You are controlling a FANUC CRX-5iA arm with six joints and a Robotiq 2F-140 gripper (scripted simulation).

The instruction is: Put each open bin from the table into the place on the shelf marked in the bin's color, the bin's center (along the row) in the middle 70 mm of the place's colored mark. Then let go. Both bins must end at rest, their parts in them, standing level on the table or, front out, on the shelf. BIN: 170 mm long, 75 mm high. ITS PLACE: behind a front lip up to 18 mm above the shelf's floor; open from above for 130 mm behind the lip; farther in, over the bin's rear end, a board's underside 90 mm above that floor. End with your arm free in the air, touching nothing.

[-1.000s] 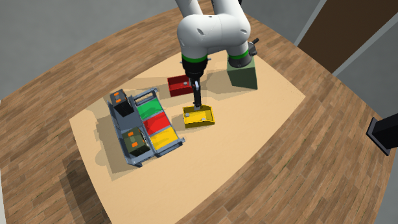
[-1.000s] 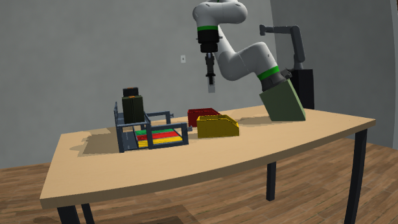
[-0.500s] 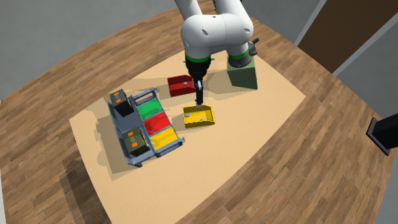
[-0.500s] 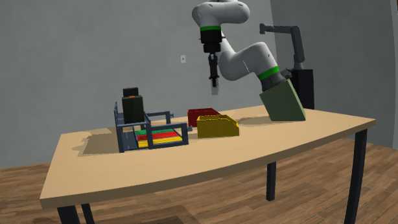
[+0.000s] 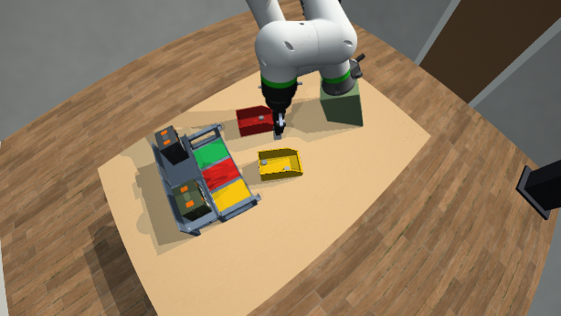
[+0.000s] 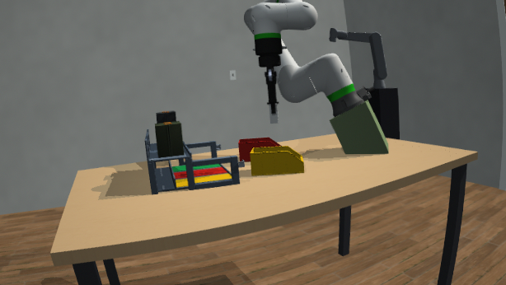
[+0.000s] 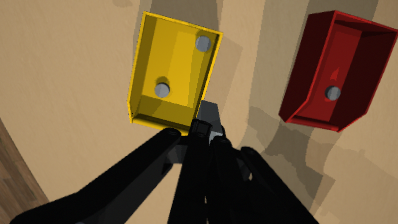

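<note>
The yellow bin lies 20 mm ahead of my hand, 50 mm to the left of it and 150 mm below it. Round my hand: red bin: 30 mm behind, 190 mm to the right, 150 mm below.
</note>
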